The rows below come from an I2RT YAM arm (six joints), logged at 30 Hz.
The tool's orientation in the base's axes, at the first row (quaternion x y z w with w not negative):
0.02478, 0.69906, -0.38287, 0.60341
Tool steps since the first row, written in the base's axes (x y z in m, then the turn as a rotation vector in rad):
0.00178, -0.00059, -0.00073, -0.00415, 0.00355, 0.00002
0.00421, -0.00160, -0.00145, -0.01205, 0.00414, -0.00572
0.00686, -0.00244, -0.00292, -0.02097, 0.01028, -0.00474
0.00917, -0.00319, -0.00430, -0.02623, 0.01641, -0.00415
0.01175, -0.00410, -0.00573, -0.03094, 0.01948, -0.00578
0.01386, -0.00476, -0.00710, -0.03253, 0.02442, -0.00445
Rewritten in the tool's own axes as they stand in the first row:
0.00040, 0.00084, 0.00179, -0.00041, 0.00043, -0.00543
0.00080, 0.00170, 0.00435, 0.00642, -0.00017, -0.01240
0.00171, 0.00316, 0.00697, 0.00537, -0.00077, -0.02321
0.00259, 0.00448, 0.00927, 0.00366, 0.00065, -0.03099
0.00352, 0.00584, 0.01188, 0.00503, 0.00130, -0.03665
0.00441, 0.00711, 0.01397, 0.00220, 0.00332, -0.04072

